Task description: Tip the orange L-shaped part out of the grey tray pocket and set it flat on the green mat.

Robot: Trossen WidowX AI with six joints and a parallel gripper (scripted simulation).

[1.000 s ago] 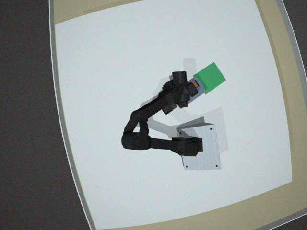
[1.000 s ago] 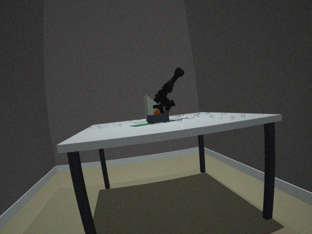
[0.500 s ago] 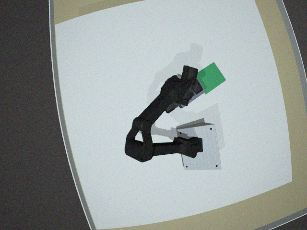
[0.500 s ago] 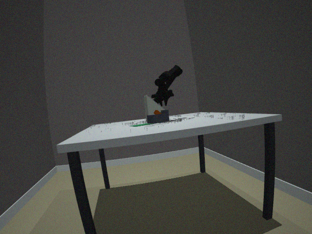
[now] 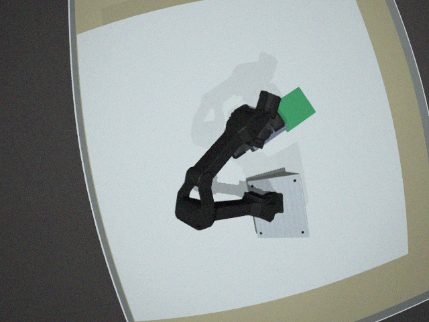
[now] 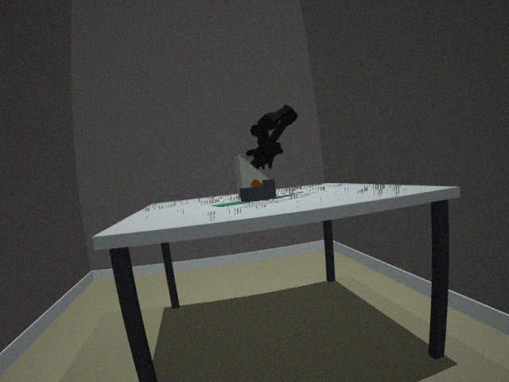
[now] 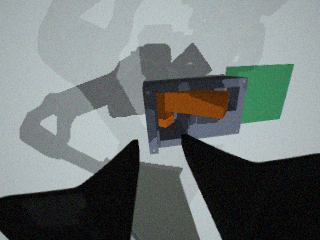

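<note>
Right now my gripper tip is 1 cm short of the orange L-shaped part, 4 cm to the left of it and 10 cm above it. The rest, counted from my gripper tip: green mat: 10 cm ahead, 20 cm to the right, 16 cm below.
</note>
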